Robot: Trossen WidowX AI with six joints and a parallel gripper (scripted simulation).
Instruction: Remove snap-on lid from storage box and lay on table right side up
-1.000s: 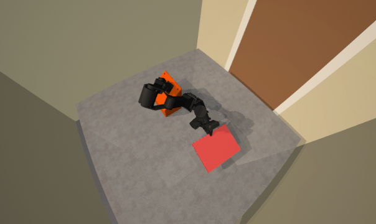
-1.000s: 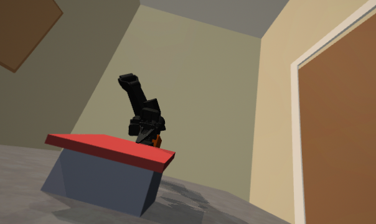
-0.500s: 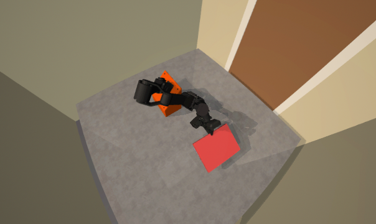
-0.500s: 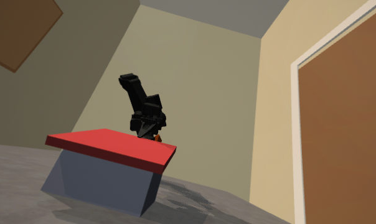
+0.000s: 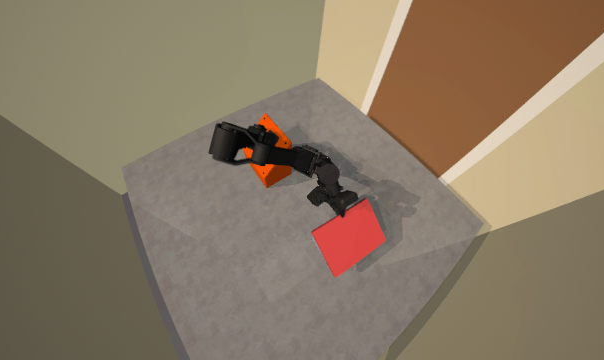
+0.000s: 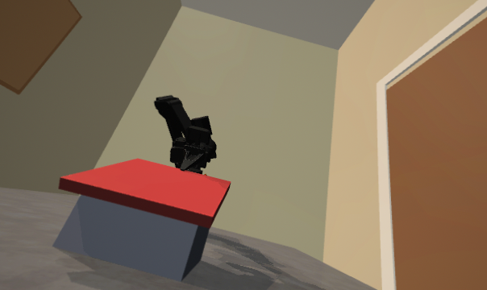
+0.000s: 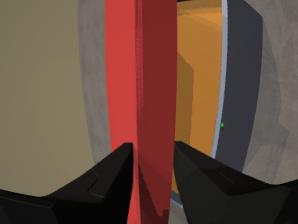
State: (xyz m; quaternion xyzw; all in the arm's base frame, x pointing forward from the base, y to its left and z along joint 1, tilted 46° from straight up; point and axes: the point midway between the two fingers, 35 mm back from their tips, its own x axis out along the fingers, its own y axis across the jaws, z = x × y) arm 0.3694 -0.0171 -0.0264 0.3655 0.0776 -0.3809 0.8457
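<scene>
Now: the red lid 7 cm ahead of my gripper tip, 1 cm to the right of it and 3 cm below it. The rest, counted from my gripper tip: grey storage box 6 cm ahead, 1 cm to the right, 11 cm below.
</scene>
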